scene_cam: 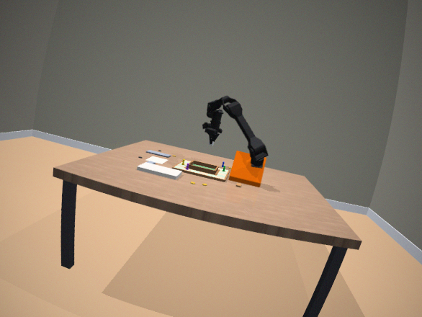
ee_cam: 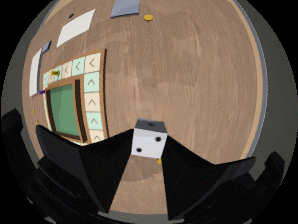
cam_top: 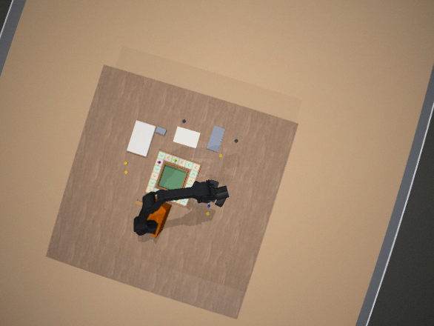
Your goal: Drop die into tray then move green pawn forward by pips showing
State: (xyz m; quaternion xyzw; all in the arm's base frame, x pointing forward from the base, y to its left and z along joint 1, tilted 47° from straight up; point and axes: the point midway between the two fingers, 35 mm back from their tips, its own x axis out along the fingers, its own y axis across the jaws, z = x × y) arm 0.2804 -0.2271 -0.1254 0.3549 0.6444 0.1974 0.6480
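Right now the green pawn is 110 mm behind my gripper tip, 180 mm to the left of it and 100 mm below it. Round my gripper tip: blue pawn: 100 mm behind, 20 mm to the right, 120 mm below; white die: right at my gripper tip; green tray: 240 mm to the left, 120 mm below.
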